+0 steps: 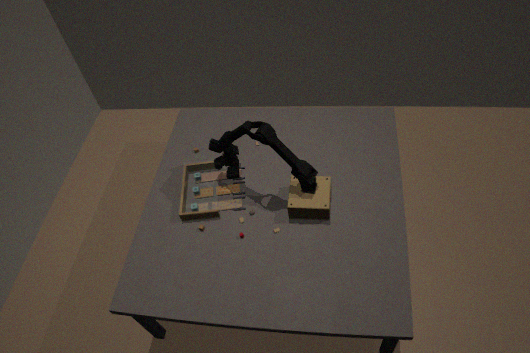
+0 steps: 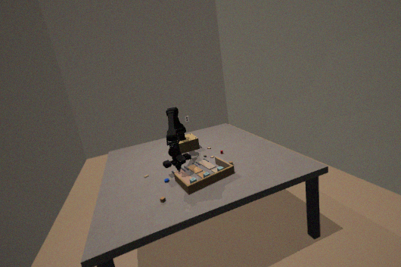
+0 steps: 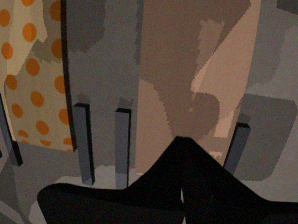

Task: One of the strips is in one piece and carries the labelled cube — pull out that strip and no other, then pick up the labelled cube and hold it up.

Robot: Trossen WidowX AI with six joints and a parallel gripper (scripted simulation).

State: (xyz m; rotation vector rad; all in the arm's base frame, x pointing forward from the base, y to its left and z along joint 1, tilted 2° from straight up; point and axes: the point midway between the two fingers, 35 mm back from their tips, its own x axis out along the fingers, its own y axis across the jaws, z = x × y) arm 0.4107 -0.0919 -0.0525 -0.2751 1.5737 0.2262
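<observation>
My gripper tip is 9 cm to the left of the blue piece and 8 cm short of it.
</observation>
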